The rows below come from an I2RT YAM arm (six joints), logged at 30 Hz.
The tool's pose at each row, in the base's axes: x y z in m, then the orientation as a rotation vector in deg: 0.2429 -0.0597 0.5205 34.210 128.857 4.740; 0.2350 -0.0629 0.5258 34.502 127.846 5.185; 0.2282 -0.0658 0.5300 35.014 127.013 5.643; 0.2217 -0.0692 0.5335 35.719 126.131 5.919; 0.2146 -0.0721 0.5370 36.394 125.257 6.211; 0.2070 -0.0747 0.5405 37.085 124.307 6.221; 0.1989 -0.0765 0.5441 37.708 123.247 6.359; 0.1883 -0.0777 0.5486 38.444 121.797 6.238; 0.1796 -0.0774 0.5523 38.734 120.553 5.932; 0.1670 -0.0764 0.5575 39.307 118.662 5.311; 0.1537 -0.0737 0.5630 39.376 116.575 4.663; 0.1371 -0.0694 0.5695 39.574 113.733 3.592; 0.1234 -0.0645 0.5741 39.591 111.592 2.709
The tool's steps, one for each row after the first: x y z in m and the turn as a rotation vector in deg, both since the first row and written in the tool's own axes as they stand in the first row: -0.0005 -0.0046 -0.0089 -0.403 -0.828 0.511; -0.0008 -0.0089 -0.0163 -0.701 -1.447 1.157; -0.0009 -0.0136 -0.0229 -0.811 -2.120 1.893; -0.0005 -0.0181 -0.0300 -0.941 -2.781 2.616; 0.0003 -0.0225 -0.0375 -0.880 -3.570 3.278; 0.0017 -0.0264 -0.0456 -0.953 -4.443 3.956; 0.0042 -0.0305 -0.0561 -0.874 -5.720 4.709; 0.0068 -0.0328 -0.0649 -0.786 -6.915 5.050; 0.0109 -0.0355 -0.0776 -0.485 -8.741 5.619; 0.0160 -0.0370 -0.0913 -0.379 -10.846 5.858; 0.0230 -0.0381 -0.1082 -0.041 -13.731 6.205; 0.0299 -0.0380 -0.1218 0.234 -15.942 6.349
